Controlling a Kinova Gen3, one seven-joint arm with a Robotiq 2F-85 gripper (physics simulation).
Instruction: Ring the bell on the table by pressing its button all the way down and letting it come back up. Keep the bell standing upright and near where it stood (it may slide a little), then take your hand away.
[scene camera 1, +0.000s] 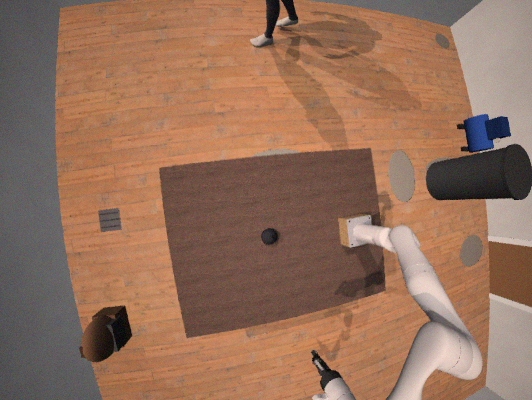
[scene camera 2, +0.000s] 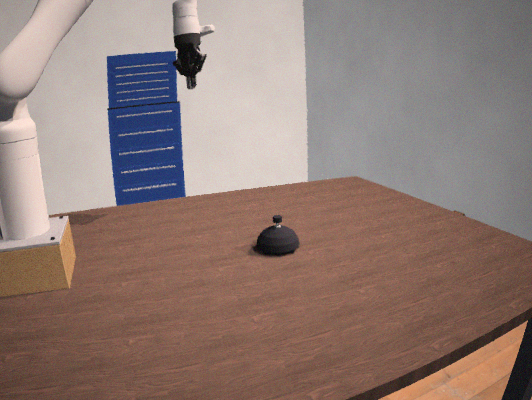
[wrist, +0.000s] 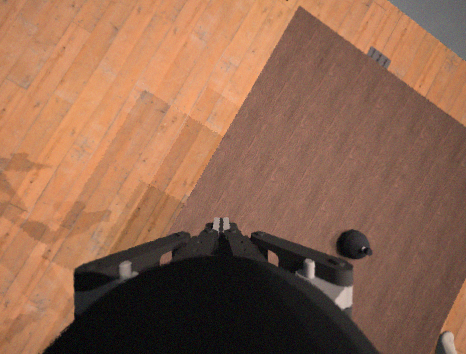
Labels:
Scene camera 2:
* gripper: 192, 89
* black dome-shaped bell: 275, 240
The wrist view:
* gripper: 221, 227
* black dome-shaped bell: 352, 242

